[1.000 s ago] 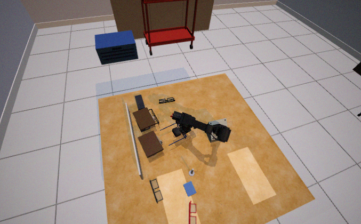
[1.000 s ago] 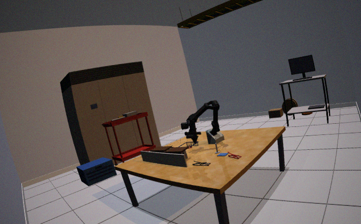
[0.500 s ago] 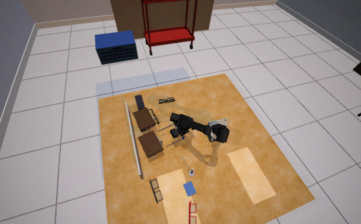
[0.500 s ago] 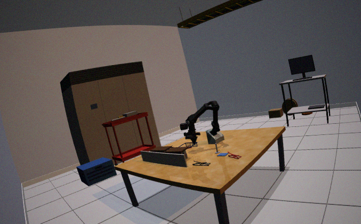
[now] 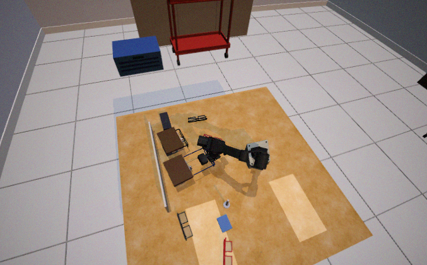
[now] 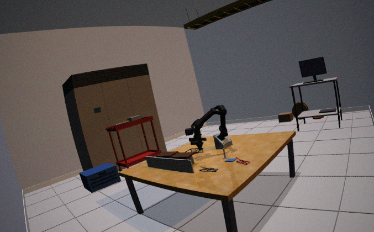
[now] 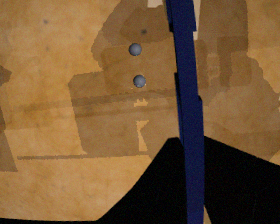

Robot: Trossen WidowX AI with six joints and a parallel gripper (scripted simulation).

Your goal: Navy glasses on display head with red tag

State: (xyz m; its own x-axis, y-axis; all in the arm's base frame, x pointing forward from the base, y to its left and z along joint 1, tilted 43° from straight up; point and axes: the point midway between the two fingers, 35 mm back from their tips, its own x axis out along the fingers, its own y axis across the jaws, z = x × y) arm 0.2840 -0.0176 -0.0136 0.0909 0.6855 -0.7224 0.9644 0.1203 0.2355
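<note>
My gripper tip is 19 cm short of the dark display head, 1 cm to the right of it and 1 cm above it. Round my gripper tip: blue square tag 35 cm to the left, 7 cm below, 2 cm ahead.
</note>
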